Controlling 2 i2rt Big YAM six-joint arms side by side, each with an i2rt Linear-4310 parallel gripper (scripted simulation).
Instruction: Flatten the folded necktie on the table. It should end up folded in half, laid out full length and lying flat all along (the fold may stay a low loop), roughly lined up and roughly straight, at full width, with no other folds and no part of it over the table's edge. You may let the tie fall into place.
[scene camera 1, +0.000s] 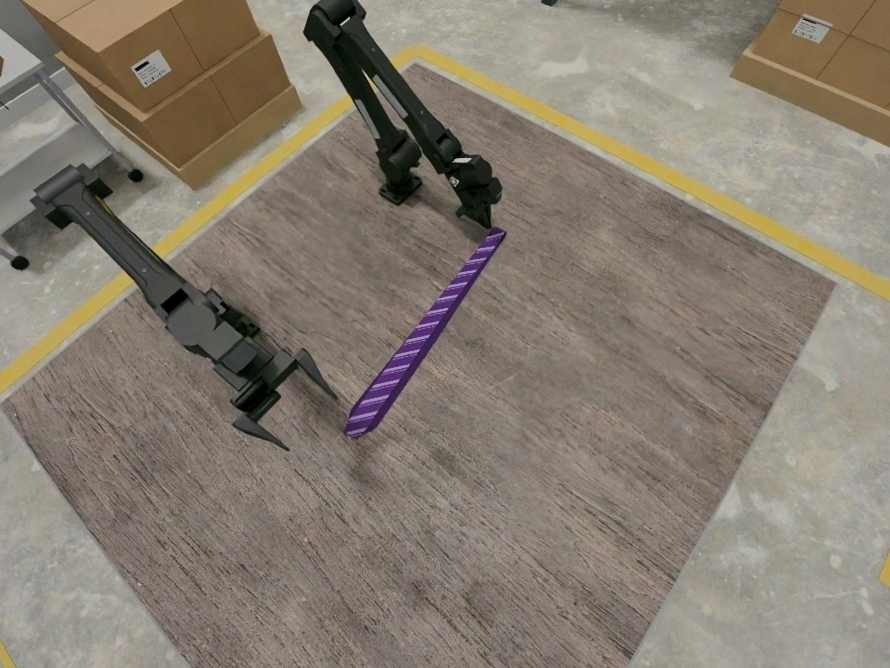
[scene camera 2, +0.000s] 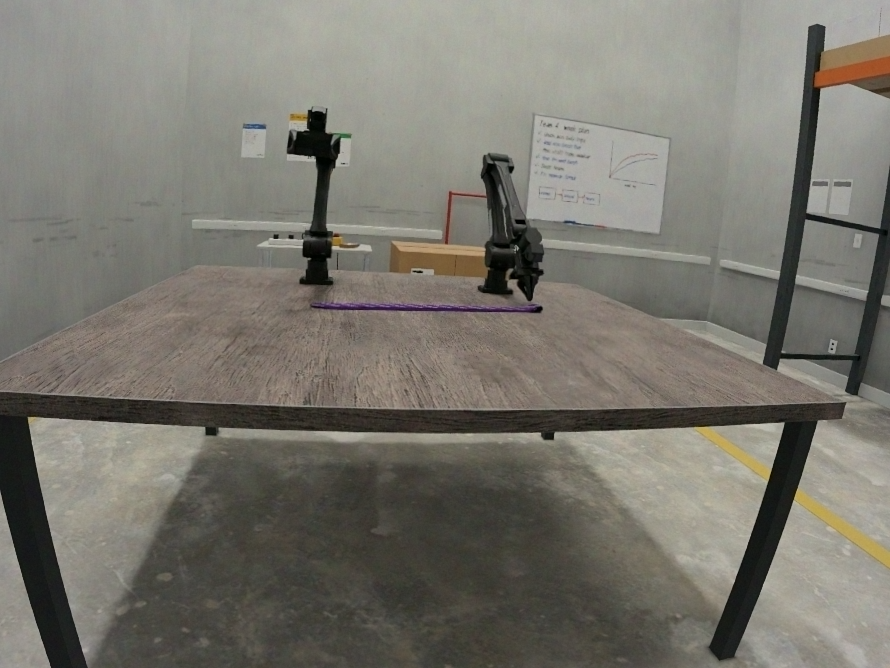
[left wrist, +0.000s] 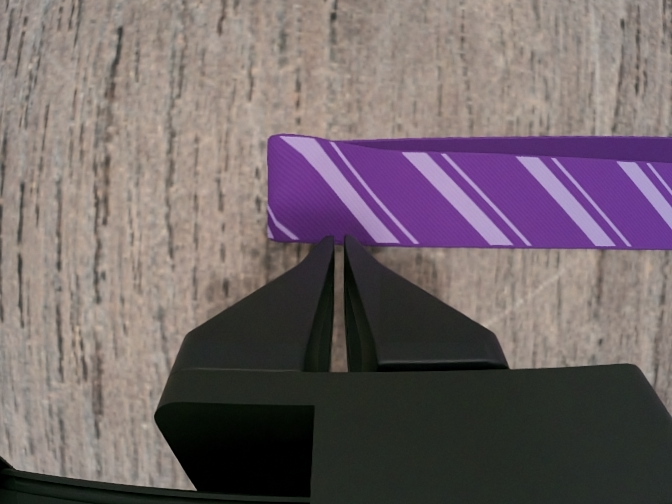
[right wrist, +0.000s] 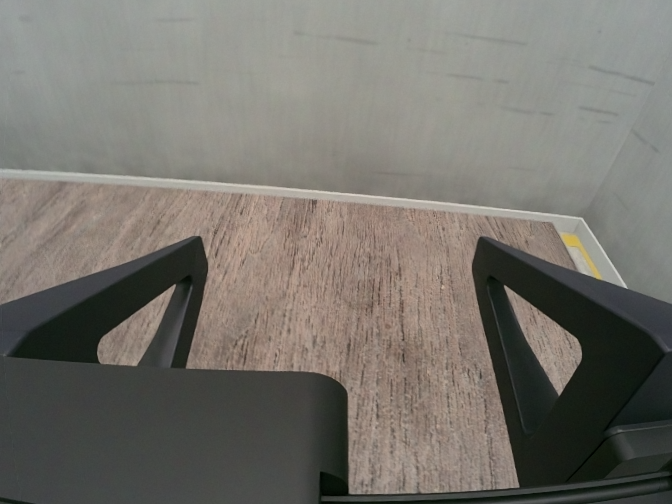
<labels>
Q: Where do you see my right gripper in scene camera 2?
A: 312, 145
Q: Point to my right gripper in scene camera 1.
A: At 313, 423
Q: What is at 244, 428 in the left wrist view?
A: My left gripper.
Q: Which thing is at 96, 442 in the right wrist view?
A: My right gripper.
</labels>
